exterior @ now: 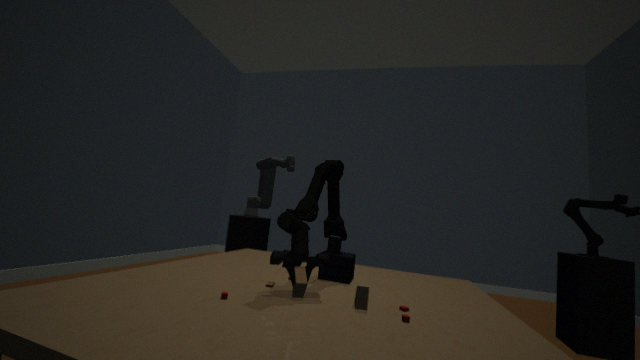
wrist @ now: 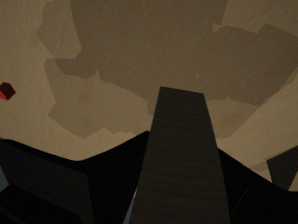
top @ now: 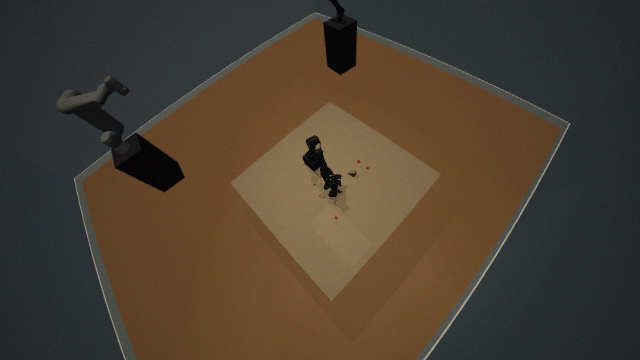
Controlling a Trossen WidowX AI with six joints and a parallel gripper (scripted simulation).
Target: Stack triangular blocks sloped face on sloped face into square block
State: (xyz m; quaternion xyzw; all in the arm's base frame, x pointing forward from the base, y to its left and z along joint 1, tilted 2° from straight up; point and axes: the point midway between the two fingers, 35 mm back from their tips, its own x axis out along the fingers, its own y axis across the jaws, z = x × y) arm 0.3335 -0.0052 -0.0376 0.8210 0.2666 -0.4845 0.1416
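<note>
Now: gripper tip 10 mm below the triangular block. Round my gripper tip: tan piece (140 mm to the right, 70 mm behind, 30 mm below).
</note>
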